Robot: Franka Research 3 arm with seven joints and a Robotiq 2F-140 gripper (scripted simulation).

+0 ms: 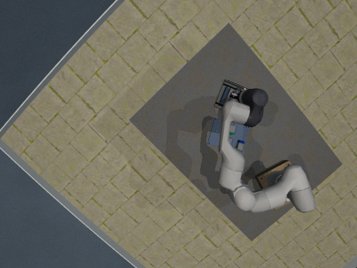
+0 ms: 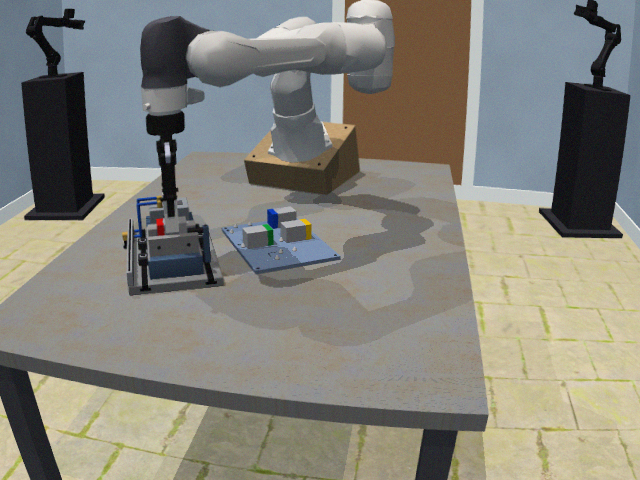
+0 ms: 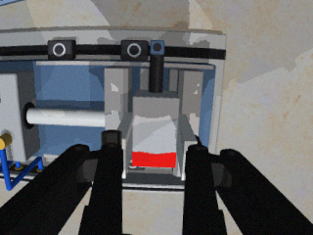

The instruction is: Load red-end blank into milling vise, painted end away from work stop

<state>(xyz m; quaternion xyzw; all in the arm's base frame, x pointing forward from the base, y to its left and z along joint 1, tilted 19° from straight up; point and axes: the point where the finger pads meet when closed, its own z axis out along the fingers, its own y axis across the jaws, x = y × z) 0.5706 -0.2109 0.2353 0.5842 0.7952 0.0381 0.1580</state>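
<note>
Right now my hand is 40 mm above the red-ended blank. From my hand the other things lie so: green blank (140 mm behind, 160 mm to the left, 110 mm below); work stop rod (10 mm behind, 40 mm to the left, 40 mm below); hosed block (160 mm behind, 50 mm to the right, 60 mm below).
</note>
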